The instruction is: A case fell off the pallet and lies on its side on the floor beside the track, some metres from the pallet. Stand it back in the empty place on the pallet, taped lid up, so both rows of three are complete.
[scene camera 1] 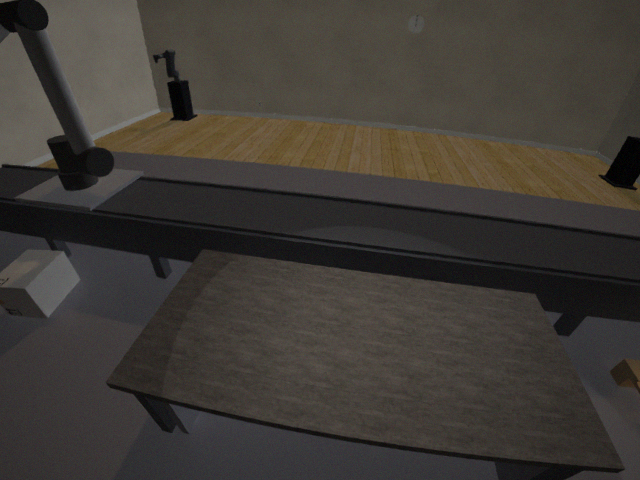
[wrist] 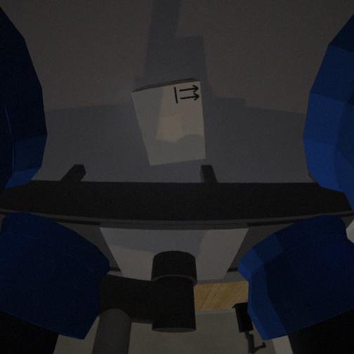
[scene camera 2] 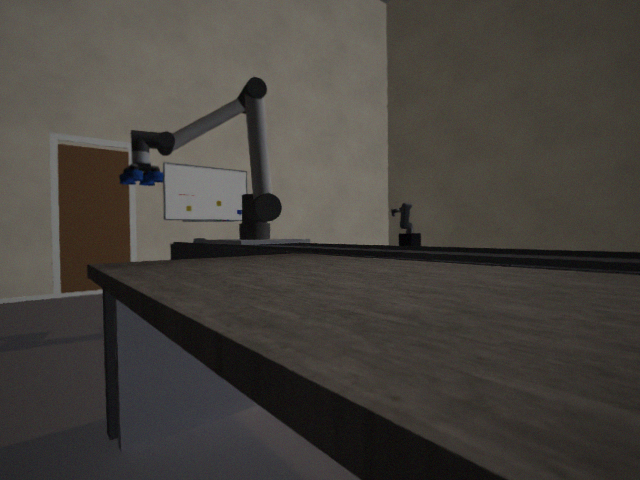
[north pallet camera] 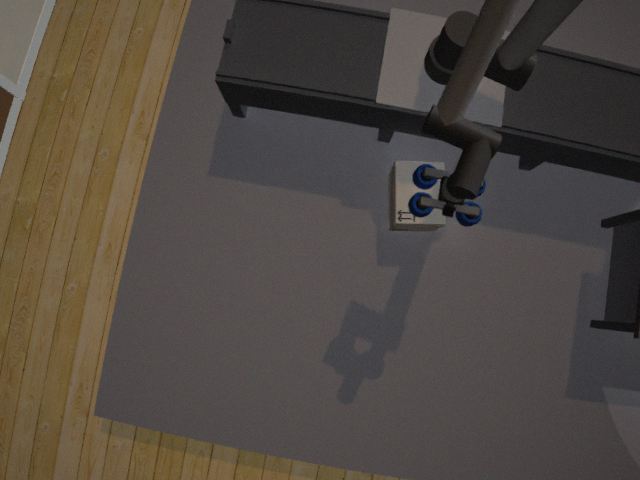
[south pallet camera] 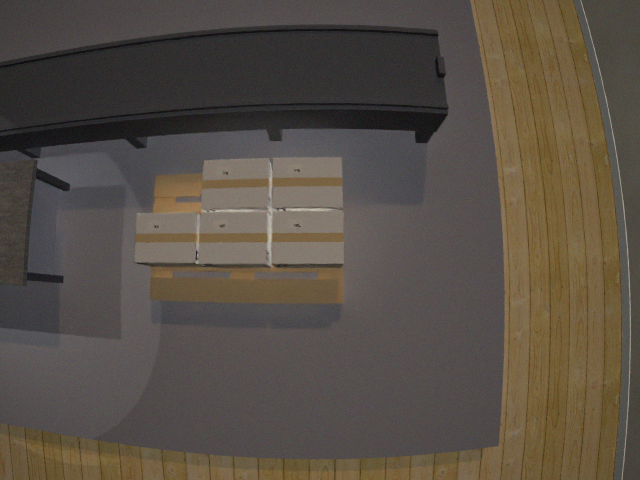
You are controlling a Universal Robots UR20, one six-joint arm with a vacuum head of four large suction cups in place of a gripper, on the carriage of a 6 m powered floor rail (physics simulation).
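Pixels of known places: end effector, tool point: (scene camera 2: 141, 182); arm's base, origin of the base link: (scene camera 1: 81, 183) (scene camera 2: 255, 239) (north pallet camera: 445, 65).
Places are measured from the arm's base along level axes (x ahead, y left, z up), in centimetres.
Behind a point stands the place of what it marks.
The fallen case (scene camera 1: 54, 281) {x 64.2, y 15.8, z -41.0 cm} (north pallet camera: 404, 188) {x 66.3, y -8.4, z -28.8 cm} (wrist: 172, 120) lies on its side on the floor beside the track. A face with two arrows is up; the arrows point left in the north pallet view. My suction head (scene camera 2: 141, 176) (north pallet camera: 448, 195) {x 84.9, y -0.2, z 39.8 cm} (wrist: 175, 190) is open, cups down and holding nothing. It hangs high above the floor, overlapping the case's right part in the north pallet view, with air between. The pallet (south pallet camera: 248, 290) {x 127.5, y 449.3, z -42.6 cm} (scene camera 1: 627, 373) {x 62.8, y 385.0, z -46.4 cm} carries a row of three cases and a row of two, taped lids up. Its empty place (south pallet camera: 176, 192) {x 67.0, y 400.9, z -42.6 cm} is at the track-side left corner.
The long track (scene camera 1: 330, 255) (north pallet camera: 305, 103) (south pallet camera: 222, 118) (wrist: 175, 202) runs behind the case, table and pallet. My carriage plate (scene camera 1: 116, 180) {x -10.2, y 24.8, z 0.0 cm} (north pallet camera: 403, 67) {x 6.4, y -23.0, z 0.1 cm} is beside the case. A table (scene camera 1: 361, 356) {x 99.8, y 220.8, z -4.0 cm} (scene camera 2: 361, 320) {x 116.9, y 234.9, z -4.0 cm} (south pallet camera: 12, 227) {x 94.0, y 297.9, z -4.0 cm} stands between case and pallet.
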